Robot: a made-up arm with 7 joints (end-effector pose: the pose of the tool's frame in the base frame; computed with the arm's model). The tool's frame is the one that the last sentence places.
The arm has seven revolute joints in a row. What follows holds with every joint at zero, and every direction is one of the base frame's. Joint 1 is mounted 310 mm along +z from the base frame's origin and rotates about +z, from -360 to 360 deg. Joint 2 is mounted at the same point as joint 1 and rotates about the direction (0, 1, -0.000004), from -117.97 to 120 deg. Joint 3 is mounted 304 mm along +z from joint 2 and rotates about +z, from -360 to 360 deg. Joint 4 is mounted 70 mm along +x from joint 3 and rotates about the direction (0, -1, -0.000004), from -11 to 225 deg. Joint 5 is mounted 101 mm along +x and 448 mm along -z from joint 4 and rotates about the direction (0, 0.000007, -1), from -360 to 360 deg. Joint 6 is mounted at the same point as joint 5 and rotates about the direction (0, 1, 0.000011), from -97 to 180 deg. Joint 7 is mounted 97 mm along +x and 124 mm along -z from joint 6 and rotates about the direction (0, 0.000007, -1), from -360 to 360 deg. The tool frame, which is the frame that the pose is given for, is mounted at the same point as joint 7; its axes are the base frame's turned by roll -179.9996, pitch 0 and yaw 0 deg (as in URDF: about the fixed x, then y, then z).
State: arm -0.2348 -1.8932 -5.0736 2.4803 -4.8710 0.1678 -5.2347
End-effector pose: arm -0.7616 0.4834 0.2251 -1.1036 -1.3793 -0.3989
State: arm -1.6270 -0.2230 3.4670 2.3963 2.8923 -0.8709 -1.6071
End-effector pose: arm -0.0662 0.5339 0.8078 -1.8065 -0.2336 -0.0637
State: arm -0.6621 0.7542 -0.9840 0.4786 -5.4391 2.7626 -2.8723
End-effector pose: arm 0.0251 -0.2113 0.1442 -1.0594 0.2017 -1.8226
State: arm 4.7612 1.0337 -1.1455 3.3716 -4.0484 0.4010 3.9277
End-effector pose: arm 0.1490 -0.6972 0.8307 1.1704 0.3955 0.5675
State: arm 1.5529 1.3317 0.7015 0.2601 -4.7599 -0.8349 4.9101
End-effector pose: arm -0.0698 -0.0306 -0.0323 1.0118 2.2697 -0.3716
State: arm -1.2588 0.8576 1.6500 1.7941 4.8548 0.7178 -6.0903
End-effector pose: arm 0.7218 -0.1637 0.6921 2.3749 0.2462 1.5027
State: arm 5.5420 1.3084 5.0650 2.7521 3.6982 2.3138 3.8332
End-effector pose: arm 0.5222 -0.5405 0.5854 -0.0883 1.4367 2.5845
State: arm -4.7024 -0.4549 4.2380 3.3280 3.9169 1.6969 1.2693
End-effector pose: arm -0.2375 -0.3326 1.0244 -0.7400 -1.8791 0.7375
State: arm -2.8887 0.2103 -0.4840 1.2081 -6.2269 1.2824 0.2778
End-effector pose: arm -0.6075 0.1326 0.3027 0.7627 2.7797 0.0759
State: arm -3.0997 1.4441 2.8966 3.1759 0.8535 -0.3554 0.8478
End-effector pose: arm -0.8375 -0.0999 0.2582 1.5431 -1.0900 -1.0181
